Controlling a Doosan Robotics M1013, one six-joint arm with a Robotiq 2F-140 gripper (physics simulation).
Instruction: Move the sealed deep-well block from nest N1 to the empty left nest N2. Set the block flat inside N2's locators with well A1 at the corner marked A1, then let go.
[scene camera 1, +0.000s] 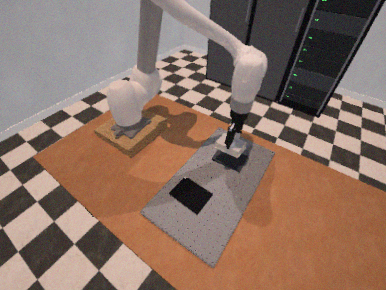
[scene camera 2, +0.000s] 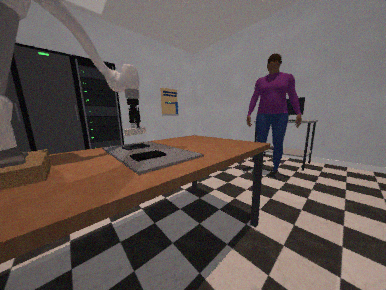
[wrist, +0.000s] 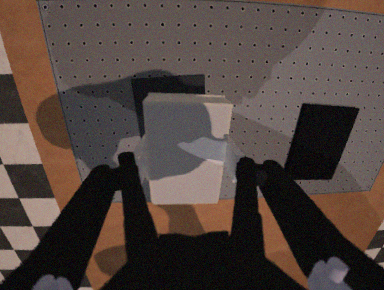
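Seen in the pictures: gripper, fingertip midpoint: (scene camera 1: 231, 147) (scene camera 2: 135, 132) (wrist: 185, 143); arm's base, origin of the base link: (scene camera 1: 131, 125).
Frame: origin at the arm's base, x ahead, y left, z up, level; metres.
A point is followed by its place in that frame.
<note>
The white sealed block (scene camera 1: 239, 149) {x 0.649, y 0.060, z 0.097 m} (scene camera 2: 135, 132) {x 0.581, y 0.048, z 0.067 m} (wrist: 185, 187) {x 0.559, y 0.093, z 0.092 m} is held level in the air. My gripper (scene camera 1: 231, 142) {x 0.602, y 0.088, z 0.063 m} (scene camera 2: 134, 125) {x 0.602, y 0.088, z 0.063 m} (wrist: 185, 143) {x 0.602, y 0.088, z 0.063 m} points down and is shut on its two long sides. Nest N2 (scene camera 1: 231, 161) {x 0.621, y 0.087, z -0.037 m} (scene camera 2: 136, 146) {x 0.593, y 0.083, z -0.036 m} (wrist: 169, 84) {x 0.671, y 0.107, z -0.036 m}, a dark rectangle, lies below; a gap shows between it and the block in scene camera 2. In the wrist view the block hides much of N2, whose far and left edges show. Nest N1 (scene camera 1: 191, 195) {x 0.542, y -0.196, z -0.036 m} (scene camera 2: 148, 155) {x 0.521, y -0.217, z -0.036 m} (wrist: 322, 142) {x 0.543, y -0.190, z -0.036 m} is black and empty. The A1 corner mark and well A1 cannot be made out.
Both nests are on a grey perforated board (scene camera 1: 212, 237) {x 0.708, y -0.309, z -0.048 m} (scene camera 2: 181, 154) {x 0.676, y -0.307, z -0.048 m} (wrist: 250, 47) {x 0.721, y -0.031, z -0.048 m} on the orange-brown table (scene camera 1: 320, 220) {x 1.092, y 0.000, z -0.061 m} (scene camera 2: 225, 144) {x 1.147, y -0.313, z -0.061 m}. The arm's base stands on a wooden block (scene camera 1: 132, 145) {x 0.126, y -0.124, z 0.003 m} (scene camera 2: 30, 172) {x 0.103, y -0.160, z -0.019 m}. Dark cabinets stand behind the table. A person (scene camera 2: 275, 95) stands beyond it.
</note>
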